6 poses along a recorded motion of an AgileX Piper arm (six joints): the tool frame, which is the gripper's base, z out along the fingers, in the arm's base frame.
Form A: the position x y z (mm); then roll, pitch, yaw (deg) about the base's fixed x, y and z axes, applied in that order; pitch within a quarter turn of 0, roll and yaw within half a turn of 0.
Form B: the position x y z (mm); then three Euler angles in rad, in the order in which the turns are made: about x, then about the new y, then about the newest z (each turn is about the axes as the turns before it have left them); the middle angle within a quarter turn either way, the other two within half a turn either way. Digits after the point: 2 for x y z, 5 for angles.
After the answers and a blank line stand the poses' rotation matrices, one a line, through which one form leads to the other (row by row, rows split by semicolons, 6 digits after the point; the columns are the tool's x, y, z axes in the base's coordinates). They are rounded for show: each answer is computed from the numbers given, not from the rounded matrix.
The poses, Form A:
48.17, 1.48, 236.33, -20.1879, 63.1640, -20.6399
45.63, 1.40, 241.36, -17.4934, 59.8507, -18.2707
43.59, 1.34, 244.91, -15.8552, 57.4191, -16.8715
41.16, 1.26, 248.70, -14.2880, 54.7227, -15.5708
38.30, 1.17, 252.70, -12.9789, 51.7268, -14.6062
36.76, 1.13, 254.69, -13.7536, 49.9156, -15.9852
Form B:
48.17, 1.48, 236.33, -0.06538, 1.13226, -0.10066
45.63, 1.40, 241.36, -0.05606, 1.07039, -0.10898
43.59, 1.34, 244.91, -0.05053, 1.02551, -0.11377
41.16, 1.26, 248.70, -0.04532, 0.97611, -0.11816
38.30, 1.17, 252.70, -0.04043, 0.92218, -0.12466
36.76, 1.13, 254.69, -0.03819, 0.89450, -0.14853

0.422462 0.042670 0.905376; -0.159129 0.986868 0.027742; -0.892302 -0.155791 0.423705
0.476934 0.052181 0.877389; -0.157460 0.987159 0.026884; -0.864720 -0.150976 0.479026
0.515312 0.058880 0.854977; -0.156284 0.987365 0.026198; -0.842632 -0.147119 0.518003
0.556338 0.066044 0.828327; -0.155027 0.987584 0.025381; -0.816366 -0.142533 0.559670
0.599394 0.075110 0.796923; -0.156200 0.987424 0.024418; -0.785066 -0.139115 0.603588
0.619017 0.092627 0.779896; -0.177327 0.983862 0.023896; -0.765097 -0.153089 0.625452

